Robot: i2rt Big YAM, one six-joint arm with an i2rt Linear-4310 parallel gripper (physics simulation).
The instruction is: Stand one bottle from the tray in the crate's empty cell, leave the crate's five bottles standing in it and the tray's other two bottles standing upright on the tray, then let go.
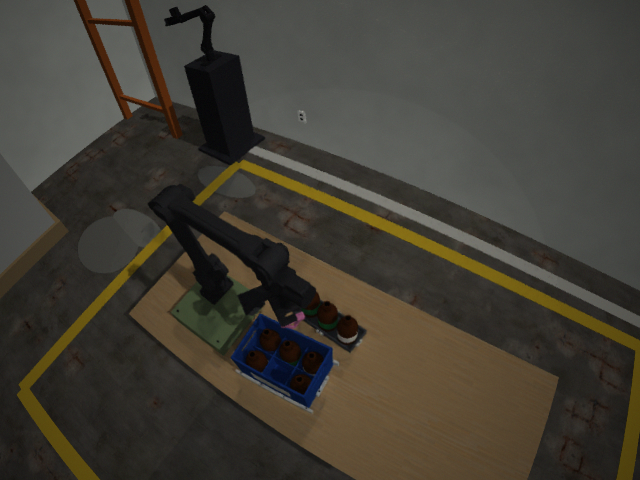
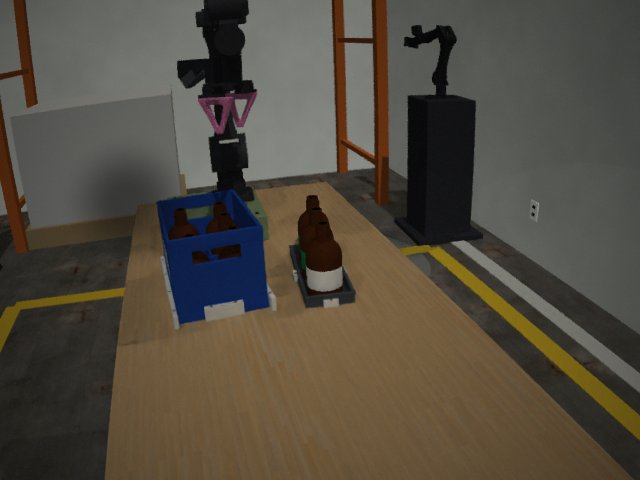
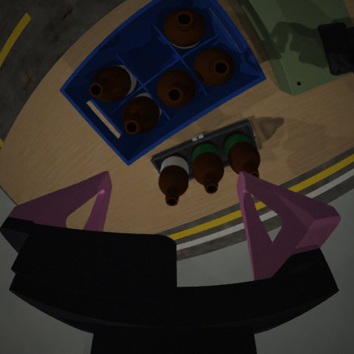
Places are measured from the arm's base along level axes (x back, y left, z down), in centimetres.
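Pixels of known places: gripper, between the fingertips: (image 1: pixel 286 314) (image 2: pixel 230 130); arm's base, origin of its link: (image 1: pixel 216 288).
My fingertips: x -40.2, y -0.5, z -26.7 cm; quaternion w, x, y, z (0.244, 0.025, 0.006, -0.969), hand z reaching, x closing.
Observation:
Ahead of a thing's pixels: the offset from my fingertips to its top centre. "pt": to the spot under its first point. Level surfaces: height alone.
The blue crate @(dx -0.4, dy -7.1, dz +16.7 cm) (image 1: pixel 321 379) (image 2: pixel 222 284) (image 3: pixel 131 150) holds five upright brown bottles; its empty cell @(pt dx +1.5, dy -9.1, dz +33.4 cm) (image 1: pixel 279 370) (image 3: pixel 142 52) is the middle one of the row away from the tray. The dark tray @(dx -1.6, dy +16.9, dz +31.6 cm) (image 1: pixel 353 346) (image 2: pixel 314 299) (image 3: pixel 245 127) carries three upright bottles: a white-labelled one @(dx -10.4, dy +16.2, dz +18.2 cm) (image 1: pixel 347 328) (image 2: pixel 324 258) (image 3: pixel 173 180) at the end away from the arm's base, a green-labelled middle one @(dx -1.5, dy +16.6, dz +18.2 cm) (image 1: pixel 327 314) (image 2: pixel 308 242) (image 3: pixel 207 167), and another green-labelled one @(dx +7.3, dy +17.6, dz +18.2 cm) (image 1: pixel 312 302) (image 2: pixel 311 201) (image 3: pixel 243 155). My gripper (image 1: pixel 295 321) (image 2: pixel 231 128) (image 3: pixel 173 178) is open and empty, high above the bottles, pink fingers wide apart.
The wooden table @(dz +34.2 cm) (image 1: pixel 439 392) (image 2: pixel 361 392) bears the crate and tray side by side with a narrow gap between them. White brackets edge the crate's foot. The arm's green base plate (image 1: pixel 206 322) (image 3: pixel 295 60) lies behind the crate. A second arm stands on a dark pedestal (image 1: pixel 222 103) (image 2: pixel 439 160) off the table.

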